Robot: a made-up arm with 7 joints.
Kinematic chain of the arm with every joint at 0, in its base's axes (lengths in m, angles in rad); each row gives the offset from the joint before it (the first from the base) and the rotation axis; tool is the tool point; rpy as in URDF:
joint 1: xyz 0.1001 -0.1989 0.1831 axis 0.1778 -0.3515 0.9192
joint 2: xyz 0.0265 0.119 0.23 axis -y
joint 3: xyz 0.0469 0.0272 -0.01 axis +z
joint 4: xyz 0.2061 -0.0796 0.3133 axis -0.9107 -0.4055 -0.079
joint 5: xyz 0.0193 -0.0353 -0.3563 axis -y
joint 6: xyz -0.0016 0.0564 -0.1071 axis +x
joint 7: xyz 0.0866 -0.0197 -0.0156 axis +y
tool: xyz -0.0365 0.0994 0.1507 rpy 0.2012 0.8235 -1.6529
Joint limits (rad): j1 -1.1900..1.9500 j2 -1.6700..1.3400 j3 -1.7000..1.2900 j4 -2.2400..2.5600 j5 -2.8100..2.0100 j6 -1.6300..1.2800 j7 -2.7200..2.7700
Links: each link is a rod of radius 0.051 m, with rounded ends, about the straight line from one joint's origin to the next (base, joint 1, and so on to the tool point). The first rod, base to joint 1, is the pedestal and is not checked.
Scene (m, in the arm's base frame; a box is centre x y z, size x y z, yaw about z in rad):
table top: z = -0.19
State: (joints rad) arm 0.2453 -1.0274 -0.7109 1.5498 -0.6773 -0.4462 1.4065
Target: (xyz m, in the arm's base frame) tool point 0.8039 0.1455 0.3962
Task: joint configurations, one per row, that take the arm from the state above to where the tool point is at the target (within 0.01 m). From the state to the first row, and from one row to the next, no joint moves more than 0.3 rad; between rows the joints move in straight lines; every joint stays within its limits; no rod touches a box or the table.
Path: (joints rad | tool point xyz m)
1: 0.4878 -1.0081 -0.4644 1.6396 -0.5971 -0.4214 1.3913 | 0.7481 -0.5619 0.3725
2: 0.7303 -0.9887 -0.2178 1.7294 -0.5169 -0.3966 1.3760 | 0.8640 -0.2255 0.3538
3: 0.9729 -0.9694 0.0287 1.8192 -0.4367 -0.3717 1.3608 | 0.8039 0.1455 0.3962

